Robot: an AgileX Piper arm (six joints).
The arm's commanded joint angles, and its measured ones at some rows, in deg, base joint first. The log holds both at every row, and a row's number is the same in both.
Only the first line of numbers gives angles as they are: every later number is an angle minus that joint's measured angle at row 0.
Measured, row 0:
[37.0, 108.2, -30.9, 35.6, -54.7, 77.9]
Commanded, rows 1 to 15:
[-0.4, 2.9, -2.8, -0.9, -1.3, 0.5]
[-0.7, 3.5, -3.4, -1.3, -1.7, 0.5]
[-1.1, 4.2, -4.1, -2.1, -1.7, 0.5]
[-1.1, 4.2, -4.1, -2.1, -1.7, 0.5]
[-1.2, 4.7, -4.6, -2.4, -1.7, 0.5]
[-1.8, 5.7, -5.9, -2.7, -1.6, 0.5]
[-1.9, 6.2, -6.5, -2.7, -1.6, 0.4]
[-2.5, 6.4, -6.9, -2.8, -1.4, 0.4]
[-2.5, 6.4, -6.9, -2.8, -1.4, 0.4]
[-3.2, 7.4, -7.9, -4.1, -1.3, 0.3]
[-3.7, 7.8, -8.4, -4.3, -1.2, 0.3]
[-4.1, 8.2, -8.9, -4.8, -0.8, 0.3]
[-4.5, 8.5, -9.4, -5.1, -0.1, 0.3]
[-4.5, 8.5, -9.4, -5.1, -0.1, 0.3]
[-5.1, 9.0, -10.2, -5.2, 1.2, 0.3]
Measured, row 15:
[-4.1, 8.5, -8.9, -4.1, -0.2, 0.3]
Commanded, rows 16 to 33:
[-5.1, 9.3, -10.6, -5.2, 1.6, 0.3]
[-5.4, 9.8, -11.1, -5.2, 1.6, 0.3]
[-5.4, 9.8, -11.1, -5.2, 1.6, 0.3]
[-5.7, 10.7, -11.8, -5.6, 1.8, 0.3]
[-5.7, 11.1, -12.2, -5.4, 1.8, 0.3]
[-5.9, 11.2, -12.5, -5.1, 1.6, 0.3]
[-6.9, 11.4, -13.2, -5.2, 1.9, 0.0]
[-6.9, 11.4, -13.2, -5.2, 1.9, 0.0]
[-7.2, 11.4, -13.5, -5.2, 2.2, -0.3]
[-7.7, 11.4, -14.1, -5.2, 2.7, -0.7]
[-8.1, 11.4, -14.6, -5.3, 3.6, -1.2]
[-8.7, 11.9, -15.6, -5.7, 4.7, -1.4]
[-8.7, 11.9, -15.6, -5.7, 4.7, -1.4]
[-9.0, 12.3, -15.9, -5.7, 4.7, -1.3]
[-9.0, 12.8, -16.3, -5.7, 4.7, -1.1]
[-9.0, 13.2, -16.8, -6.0, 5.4, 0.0]
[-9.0, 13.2, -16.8, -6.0, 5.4, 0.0]
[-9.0, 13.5, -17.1, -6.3, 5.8, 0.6]
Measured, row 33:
[-8.6, 13.0, -15.7, -5.0, 5.5, -0.1]
